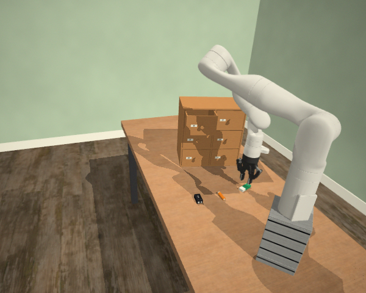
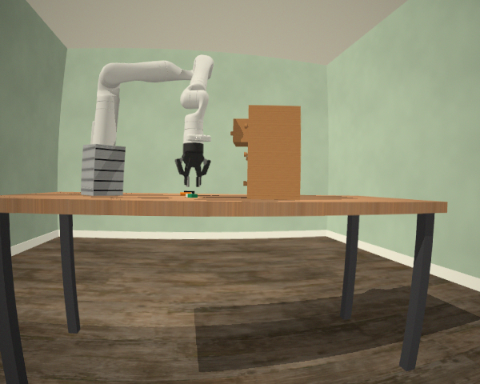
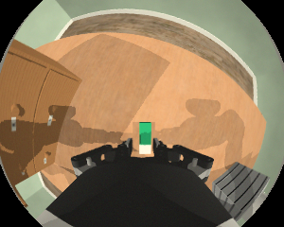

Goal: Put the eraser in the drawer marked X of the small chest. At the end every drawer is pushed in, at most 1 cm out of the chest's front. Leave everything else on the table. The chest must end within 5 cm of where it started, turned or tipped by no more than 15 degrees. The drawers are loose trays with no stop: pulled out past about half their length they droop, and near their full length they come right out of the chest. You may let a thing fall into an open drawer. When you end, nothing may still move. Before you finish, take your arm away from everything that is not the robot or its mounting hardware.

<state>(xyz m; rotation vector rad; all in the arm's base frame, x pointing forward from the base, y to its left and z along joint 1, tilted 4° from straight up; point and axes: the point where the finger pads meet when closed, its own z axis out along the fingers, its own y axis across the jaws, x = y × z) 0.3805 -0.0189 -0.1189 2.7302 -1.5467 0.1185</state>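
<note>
Right now the white eraser is 10 mm behind my hand and 50 mm below it. Round my hand: black block (70 mm behind, 240 mm to the left, 50 mm below); then orange pencil stub (50 mm behind, 130 mm to the left, 50 mm below).
</note>
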